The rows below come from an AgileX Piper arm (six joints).
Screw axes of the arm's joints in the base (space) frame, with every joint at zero. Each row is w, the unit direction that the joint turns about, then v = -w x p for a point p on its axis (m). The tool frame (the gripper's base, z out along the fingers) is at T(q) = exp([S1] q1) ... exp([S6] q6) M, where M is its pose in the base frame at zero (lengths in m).
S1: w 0 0 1 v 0 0 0
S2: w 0 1 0 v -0.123 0 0
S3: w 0 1 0 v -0.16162 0 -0.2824
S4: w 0.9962 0 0.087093 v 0 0.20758 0
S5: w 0 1 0 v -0.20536 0 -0.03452
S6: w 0.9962 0 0.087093 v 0 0.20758 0
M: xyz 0.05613 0 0.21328 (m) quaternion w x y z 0.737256 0 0.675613 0
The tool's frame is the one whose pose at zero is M.
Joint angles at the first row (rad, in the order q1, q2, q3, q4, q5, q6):
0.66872 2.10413 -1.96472 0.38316 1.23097 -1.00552
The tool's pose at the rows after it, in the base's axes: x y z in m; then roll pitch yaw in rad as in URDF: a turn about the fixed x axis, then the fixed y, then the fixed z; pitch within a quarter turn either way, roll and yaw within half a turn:
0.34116, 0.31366, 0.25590, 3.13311, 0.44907, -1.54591
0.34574, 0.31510, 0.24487, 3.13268, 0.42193, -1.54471
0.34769, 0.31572, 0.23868, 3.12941, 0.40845, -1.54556
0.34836, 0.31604, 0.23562, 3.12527, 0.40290, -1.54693
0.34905, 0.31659, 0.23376, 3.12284, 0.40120, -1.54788
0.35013, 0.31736, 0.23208, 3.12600, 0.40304, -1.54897
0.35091, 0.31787, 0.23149, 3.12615, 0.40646, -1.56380
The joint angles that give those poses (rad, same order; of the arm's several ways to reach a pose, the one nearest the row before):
0.67449 2.15213 -1.97774 0.38127 1.23100 -1.00551
0.67448 2.18012 -1.98722 0.35986 1.22908 -1.00553
0.67448 2.19393 -1.98907 0.35093 1.22756 -1.00553
0.67449 2.20033 -1.98908 0.34880 1.22756 -1.00553
0.67449 2.20591 -1.99189 0.34880 1.22759 -1.00553
0.67449 2.21082 -1.99376 0.34880 1.22071 -1.00553
0.67449 2.21242 -1.99380 0.34879 1.21224 -0.99245

